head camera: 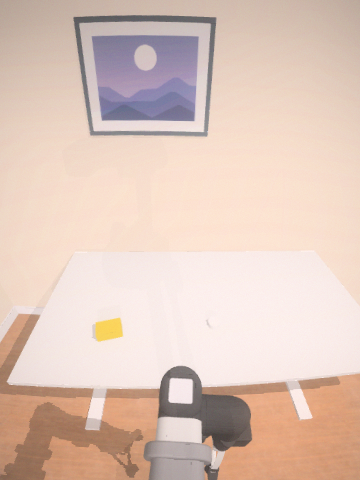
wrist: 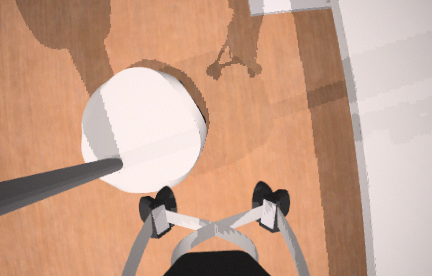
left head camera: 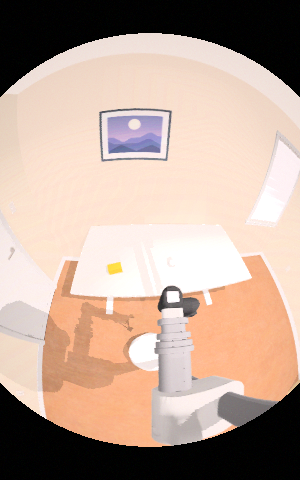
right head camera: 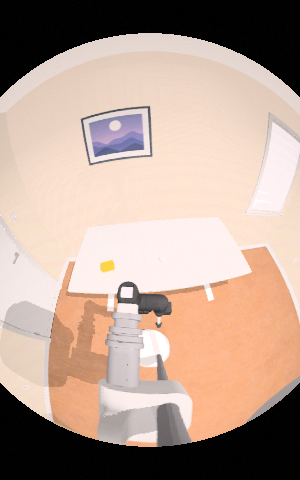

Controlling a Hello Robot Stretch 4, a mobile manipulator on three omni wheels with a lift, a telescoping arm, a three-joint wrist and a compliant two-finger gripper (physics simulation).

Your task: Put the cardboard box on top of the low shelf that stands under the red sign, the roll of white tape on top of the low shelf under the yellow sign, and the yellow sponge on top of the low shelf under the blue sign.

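Places are measured from the robot's base along level axes (x ahead, y left, z up), in metres.
Pixels of known places: gripper, fingertip midpoint: (wrist: 214,200); robot's base, origin of the base link: (wrist: 151,132) (left head camera: 149,350) (right head camera: 148,347).
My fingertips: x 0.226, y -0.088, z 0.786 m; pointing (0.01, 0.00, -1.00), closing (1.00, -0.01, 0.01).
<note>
For each thing: its top centre in the pictures, then the offset to it from my fingertips. "spot": a spot on its surface instead. Level surfaces: height alone.
- yellow sponge, middle of its top: (head camera: 108,326) (left head camera: 113,266) (right head camera: 106,264) dx +0.382, dy +0.385, dz -0.048 m
- white table, its level: dz -0.093 m
- small white round thing, middle of its top: (head camera: 214,321) (right head camera: 162,258) (left head camera: 171,262) dx +0.453, dy -0.045, dz -0.069 m
- window, surface spot: (left head camera: 277,182) spot: dx +1.089, dy -1.504, dz +0.667 m
The yellow sponge (head camera: 109,329) (left head camera: 115,268) (right head camera: 107,266) lies on the left part of the white table (head camera: 280,300) (left head camera: 210,255) (right head camera: 200,250). A small white round thing (head camera: 211,322) (left head camera: 171,261) (right head camera: 162,259), which looks like the roll of white tape, is right of the sponge and hard to make out against the white top. My gripper (wrist: 214,200) is open and empty, its two fingertips apart above the wooden floor, off the near side of the table. The cardboard box, the low shelves and the coloured signs do not show.
My round white base (left head camera: 142,351) (right head camera: 156,345) (wrist: 150,135) stands on the floor near the table. The table edge (wrist: 362,175) runs along the right in the wrist view. A framed picture (head camera: 145,77) hangs behind the table. A door (left head camera: 17,280) is at the left, a window (left head camera: 277,182) at the right.
</note>
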